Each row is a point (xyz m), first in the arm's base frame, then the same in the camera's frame.
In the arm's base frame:
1: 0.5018 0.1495 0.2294
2: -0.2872 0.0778 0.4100
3: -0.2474 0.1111 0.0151
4: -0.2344 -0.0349 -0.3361
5: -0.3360 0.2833 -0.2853
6: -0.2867 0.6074 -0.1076
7: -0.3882 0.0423 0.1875
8: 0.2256 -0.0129 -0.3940
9: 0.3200 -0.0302 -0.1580
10: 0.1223 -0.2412 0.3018
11: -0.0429 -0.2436 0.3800
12: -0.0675 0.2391 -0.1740
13: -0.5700 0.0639 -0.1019
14: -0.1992 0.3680 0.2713
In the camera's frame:
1: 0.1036 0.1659 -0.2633
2: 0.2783 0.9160 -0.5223
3: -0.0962 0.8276 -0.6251
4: -0.4731 0.8480 -0.5764
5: -0.3413 0.7998 -0.8837
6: -0.0887 0.6273 -1.0970
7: 0.0564 1.0002 -0.5905
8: -0.5341 0.4241 -0.3973
9: -0.3123 0.3708 -0.2837
10: 0.0837 0.6856 -0.0861
11: 0.1626 0.8409 -0.1417
12: -0.2509 0.5921 -0.6963
13: -0.2139 1.1240 -0.7604
14: 0.2154 0.6939 -0.7629

